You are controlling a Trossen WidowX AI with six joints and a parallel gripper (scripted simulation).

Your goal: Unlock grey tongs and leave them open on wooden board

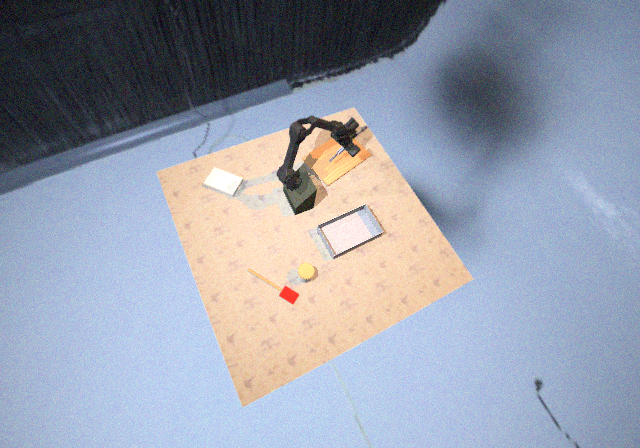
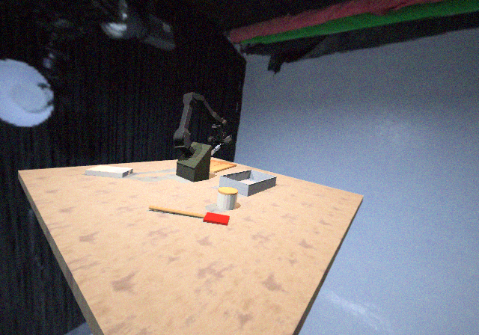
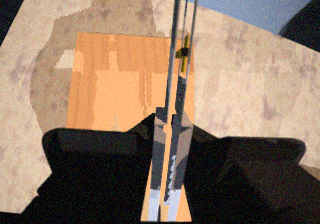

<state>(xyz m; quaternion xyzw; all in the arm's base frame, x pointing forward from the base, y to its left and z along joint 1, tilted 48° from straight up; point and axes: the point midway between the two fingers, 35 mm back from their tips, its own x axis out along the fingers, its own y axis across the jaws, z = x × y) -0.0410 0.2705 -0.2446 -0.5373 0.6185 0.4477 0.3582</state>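
Now: the wooden board 5 cm behind my gripper tip, 2 cm to the right of it and 13 cm below it. The rest, counted from my gripper tip: white flat slab (22 cm behind, 68 cm to the right, 12 cm below); yellow lock piece (3 cm to the left, 6 cm above); roasting tin (40 cm ahead, 25 cm to the right, 11 cm below).
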